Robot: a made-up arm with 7 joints.
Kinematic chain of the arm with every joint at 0, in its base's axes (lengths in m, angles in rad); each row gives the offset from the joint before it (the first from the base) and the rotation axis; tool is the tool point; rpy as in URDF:
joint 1: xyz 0 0 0.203 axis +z
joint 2: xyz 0 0 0 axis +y
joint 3: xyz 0 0 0.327 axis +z
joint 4: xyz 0.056 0 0 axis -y
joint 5: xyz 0.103 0 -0.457 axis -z
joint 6: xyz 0 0 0 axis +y
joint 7: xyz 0.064 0 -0.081 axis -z
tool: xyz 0 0 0 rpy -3.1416 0 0
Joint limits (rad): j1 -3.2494..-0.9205 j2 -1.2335..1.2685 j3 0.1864..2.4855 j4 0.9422..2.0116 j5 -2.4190..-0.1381 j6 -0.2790..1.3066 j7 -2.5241..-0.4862
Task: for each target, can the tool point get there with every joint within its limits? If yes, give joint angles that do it. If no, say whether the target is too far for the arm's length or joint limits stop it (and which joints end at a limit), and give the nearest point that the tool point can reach.
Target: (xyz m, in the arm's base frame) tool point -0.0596 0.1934 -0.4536
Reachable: no: joint limits stop it (at a limit: joint 1, joint 2, joint 3, joint 4, joint 6) | nearest point 0.0582 0.3441 -0.2053 | short by 0.313 m
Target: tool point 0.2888 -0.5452 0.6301
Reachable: yes | joints -3.0013 -0.7923 1.2525 1.6491 -2.2000 0.2670 -1.4685
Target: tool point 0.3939 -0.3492 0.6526
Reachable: yes | joints -2.4692 -0.9136 0.9394 1.4613 -1.9411 -0.0519 -1.4122
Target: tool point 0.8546 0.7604 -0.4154
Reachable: no: too far | nearest point 0.5675 0.5049 -0.0563 | short by 0.526 m
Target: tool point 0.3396 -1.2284 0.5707
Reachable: no: too far | nearest point 0.2178 -0.7880 0.4389 | short by 0.476 m
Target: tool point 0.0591 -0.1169 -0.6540
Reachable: no: joint limits stop it (at a limit: joint 2, joint 3, joint 4) | nearest point 0.1157 -0.2289 -0.3080 | short by 0.368 m
